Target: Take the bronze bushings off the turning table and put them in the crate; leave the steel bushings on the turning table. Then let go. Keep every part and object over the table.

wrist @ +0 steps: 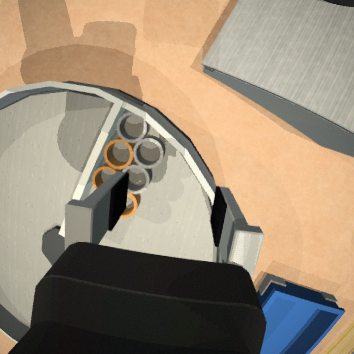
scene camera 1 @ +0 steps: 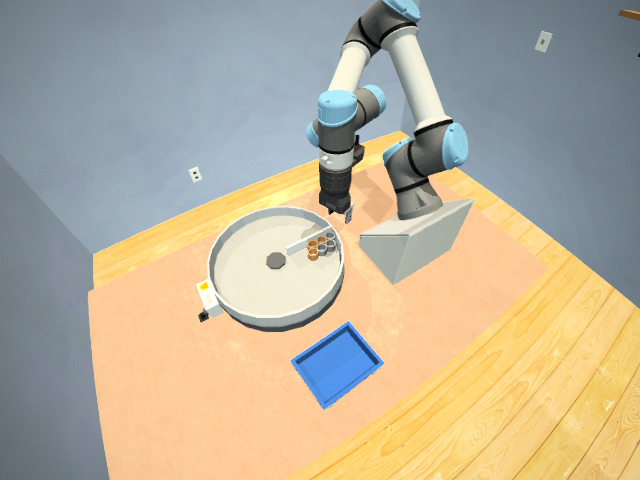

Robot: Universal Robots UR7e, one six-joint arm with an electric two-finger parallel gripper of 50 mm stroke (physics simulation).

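Places are measured from the arm's base along level axes (x ahead, y left, z up), in millimetres.
Pixels of known places: gripper, fingertip midpoint: point(wrist: 169, 197) point(scene camera 1: 339, 217); arm's base at its link origin: point(scene camera 1: 420, 211).
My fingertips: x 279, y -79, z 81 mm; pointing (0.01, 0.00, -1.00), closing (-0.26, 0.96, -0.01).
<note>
For each thing: its top centre in the pictures, then the offset to it from my fingertips. "pt": a spot on its surface instead.
- turning table at its top centre: point(wrist: 61, 249) point(scene camera 1: 275, 259) dy -92, dx +176, dz -154 mm
- blue crate at its top centre: point(wrist: 279, 343) point(scene camera 1: 337, 362) dy +269, dx +215, dz -164 mm
- pale divider bar at a spot on its surface: point(wrist: 97, 151) pt dy -78, dx +24, dz -122 mm
- dark hub at its top centre: point(wrist: 61, 249) point(scene camera 1: 275, 259) dy -92, dx +176, dz -154 mm
- white box at a spot on its surface: point(scene camera 1: 209, 299) pt dy -88, dx +409, dz -156 mm
Three bronze bushings point(scene camera 1: 312, 257) point(scene camera 1: 308, 244) point(scene camera 1: 317, 239) point(wrist: 105, 154) point(wrist: 94, 179) point(wrist: 135, 204) stand upright on the turning table point(scene camera 1: 248, 289) point(wrist: 30, 160), close beside three steel bushings point(scene camera 1: 330, 250) point(scene camera 1: 322, 253) point(wrist: 118, 126) point(wrist: 162, 152) point(wrist: 148, 179). In the wrist view, a finger partly hides two bronze ones. My gripper point(scene camera 1: 339, 215) point(wrist: 169, 197) is open and empty, above and just beyond the turning table's rim in the scene view. The blue crate point(scene camera 1: 337, 364) point(wrist: 295, 320) is empty in the scene view; part of it shows in the wrist view.
A pale divider bar point(scene camera 1: 299, 244) point(wrist: 97, 151) runs inward beside the bushings. A dark hub point(scene camera 1: 276, 260) point(wrist: 51, 245) sits at the turning table's middle. The raised rim surrounds it. The grey robot pedestal point(scene camera 1: 429, 248) point(wrist: 295, 60) stands to the right. A white box point(scene camera 1: 209, 299) adjoins the left rim.
</note>
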